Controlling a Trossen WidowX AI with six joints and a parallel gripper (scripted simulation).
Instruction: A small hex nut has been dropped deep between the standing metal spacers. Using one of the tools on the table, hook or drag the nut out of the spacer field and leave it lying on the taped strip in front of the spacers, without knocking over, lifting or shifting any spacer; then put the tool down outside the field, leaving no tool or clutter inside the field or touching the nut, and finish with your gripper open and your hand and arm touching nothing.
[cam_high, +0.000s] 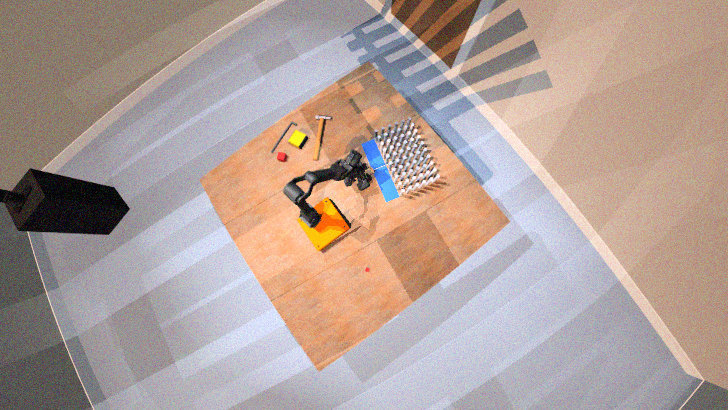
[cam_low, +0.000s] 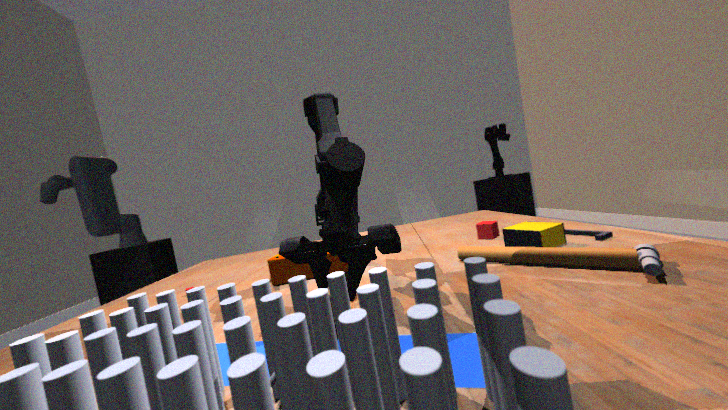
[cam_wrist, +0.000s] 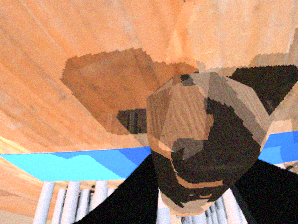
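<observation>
The blue taped strip lies 7 cm ahead of my gripper tip, 4 cm to the right of it and 3 cm below it. Also, from my gripper tip: tiny red piece 39 cm behind, 34 cm to the right, 2 cm below.
</observation>
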